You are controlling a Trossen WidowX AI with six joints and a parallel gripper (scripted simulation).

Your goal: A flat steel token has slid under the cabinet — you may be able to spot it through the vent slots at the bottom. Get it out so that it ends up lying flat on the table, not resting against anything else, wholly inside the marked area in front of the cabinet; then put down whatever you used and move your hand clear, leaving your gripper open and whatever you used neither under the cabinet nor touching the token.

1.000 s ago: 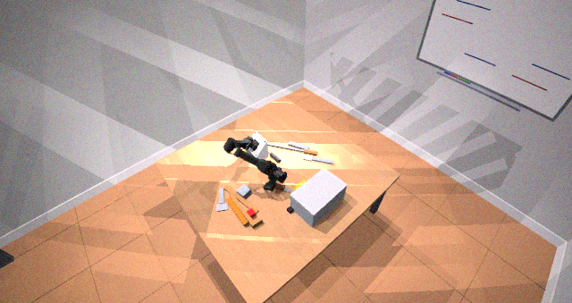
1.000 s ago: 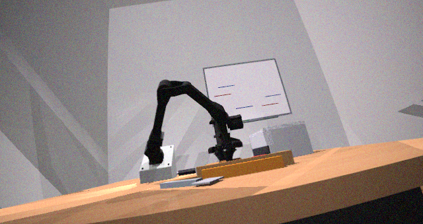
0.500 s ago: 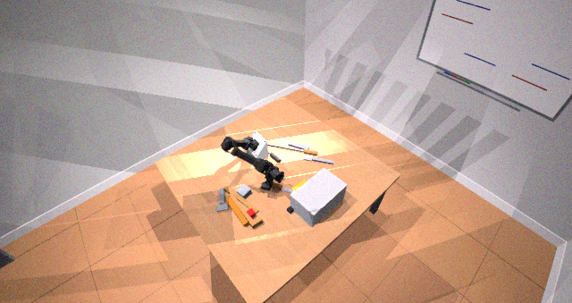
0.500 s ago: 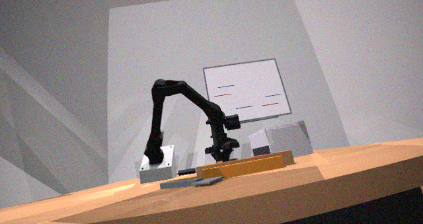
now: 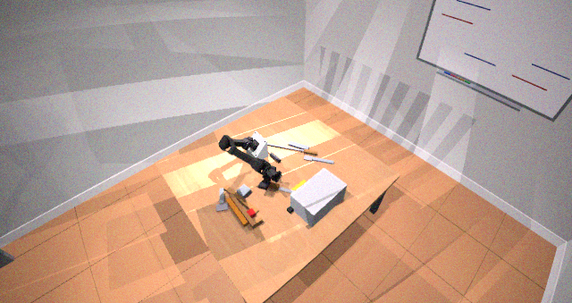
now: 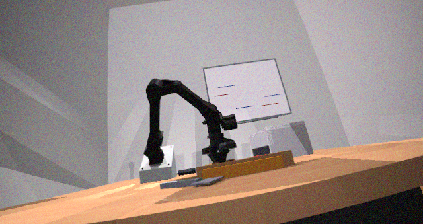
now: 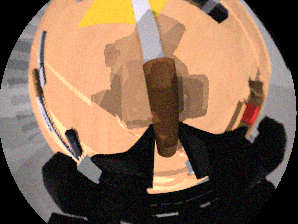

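Now: gripper tip 16 cm to the left of the grey block, 5 cm past it and 1 cm below it. From my gripper tip the other things lie so: orange bar 28 cm to the right, 5 cm ahead, 1 cm above; thin wooden stick 21 cm to the right, 2 cm behind; red block 22 cm to the right, 12 cm ahead, 1 cm above.
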